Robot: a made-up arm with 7 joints.
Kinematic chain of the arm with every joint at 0, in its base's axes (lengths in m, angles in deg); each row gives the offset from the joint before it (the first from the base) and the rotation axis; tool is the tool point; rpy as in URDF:
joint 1: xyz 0 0 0.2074 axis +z
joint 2: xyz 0 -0.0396 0.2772 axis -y
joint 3: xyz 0 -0.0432 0.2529 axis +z
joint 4: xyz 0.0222 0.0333 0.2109 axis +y
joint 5: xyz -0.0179 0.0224 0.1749 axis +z
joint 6: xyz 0 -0.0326 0.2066 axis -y
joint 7: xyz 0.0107 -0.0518 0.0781 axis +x
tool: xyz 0 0 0 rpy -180 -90 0
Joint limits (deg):
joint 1: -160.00..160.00
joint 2: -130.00..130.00
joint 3: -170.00..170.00
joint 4: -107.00..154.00
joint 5: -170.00..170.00
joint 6: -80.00..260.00
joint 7: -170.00..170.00
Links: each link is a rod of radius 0.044 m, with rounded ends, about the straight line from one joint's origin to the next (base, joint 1, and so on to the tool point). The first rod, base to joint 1, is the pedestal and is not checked.
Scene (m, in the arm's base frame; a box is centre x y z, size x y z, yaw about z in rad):
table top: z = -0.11
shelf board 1: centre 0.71 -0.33 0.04 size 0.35 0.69 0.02 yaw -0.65
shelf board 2: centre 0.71 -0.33 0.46 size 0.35 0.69 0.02 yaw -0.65
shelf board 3: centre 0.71 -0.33 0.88 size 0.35 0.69 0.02 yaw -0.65
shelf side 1: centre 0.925 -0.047 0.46 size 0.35 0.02 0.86 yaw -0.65
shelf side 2: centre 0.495 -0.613 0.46 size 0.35 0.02 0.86 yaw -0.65
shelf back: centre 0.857 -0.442 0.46 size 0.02 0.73 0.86 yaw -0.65
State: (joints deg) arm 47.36 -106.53 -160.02 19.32 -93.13 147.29 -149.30
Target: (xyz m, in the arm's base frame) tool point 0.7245 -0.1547 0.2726
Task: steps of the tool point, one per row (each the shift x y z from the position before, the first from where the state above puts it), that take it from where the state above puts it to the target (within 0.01 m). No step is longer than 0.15 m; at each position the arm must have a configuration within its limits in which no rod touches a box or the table.
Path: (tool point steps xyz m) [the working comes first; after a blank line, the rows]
Joints at the target: 12.27 -122.49 -153.14 63.85 -103.59 156.53 -149.30
Straight joint move there: touches shelf side 1.

1: 0.0261 -0.1117 -0.0338
2: -0.0087 -0.1017 -0.0152
3: -0.0344 -0.0869 0.0052
4: -0.0528 -0.0726 0.0245
5: -0.0670 -0.0608 0.0401
6: 0.0726 -0.0167 -0.0407
7: 0.0600 -0.0265 -0.0297
8: 0.0454 -0.0312 -0.0156
9: 0.0301 -0.0307 0.0007
10: 0.0136 -0.0248 0.0164
11: -0.0037 -0.0152 0.0298
12: -0.0220 -0.0040 0.0390

